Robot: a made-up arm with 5 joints.
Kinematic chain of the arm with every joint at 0, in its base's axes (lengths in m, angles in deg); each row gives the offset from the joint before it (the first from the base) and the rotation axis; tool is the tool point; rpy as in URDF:
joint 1: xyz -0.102 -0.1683 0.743 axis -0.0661 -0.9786 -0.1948
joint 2: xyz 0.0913 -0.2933 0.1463 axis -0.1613 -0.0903 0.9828
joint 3: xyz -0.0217 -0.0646 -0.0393 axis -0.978 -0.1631 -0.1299
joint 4: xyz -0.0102 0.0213 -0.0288 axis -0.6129 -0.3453 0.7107
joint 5: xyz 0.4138 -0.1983 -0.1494 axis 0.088 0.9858 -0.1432
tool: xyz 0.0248 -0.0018 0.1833 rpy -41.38 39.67 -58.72
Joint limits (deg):
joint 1: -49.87..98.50
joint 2: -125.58..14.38
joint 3: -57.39..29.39
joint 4: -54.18..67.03
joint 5: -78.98..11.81
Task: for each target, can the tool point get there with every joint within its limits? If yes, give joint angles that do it. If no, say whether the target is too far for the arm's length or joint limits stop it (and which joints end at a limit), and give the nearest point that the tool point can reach.
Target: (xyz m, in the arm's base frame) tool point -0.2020 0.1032 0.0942
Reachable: no: joint limits stop it (at a limit: joint 2, joint 3, joint 4, joint 5) | nearest point -0.1746 -0.2044 0.3190 | short by 0.382 m
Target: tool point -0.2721 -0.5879 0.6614
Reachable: yes | joints 8.71 -100.90 -3.96 -4.51 -61.43
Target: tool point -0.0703 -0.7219 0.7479
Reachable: yes | joints -34.60 -97.47 -23.74 29.48 -56.44
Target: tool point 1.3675 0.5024 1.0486
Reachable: no: too far | nearest point 0.4747 -0.2033 0.8060 | short by 1.164 m
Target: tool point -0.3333 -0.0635 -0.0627
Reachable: no: joint limits stop it (at a limit: joint 2, joint 3, joint 5) | nearest point -0.2270 -0.2398 0.3122 | short by 0.428 m
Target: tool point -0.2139 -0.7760 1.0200
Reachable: yes | joints 51.68 -77.31 -2.65 50.93 -25.06
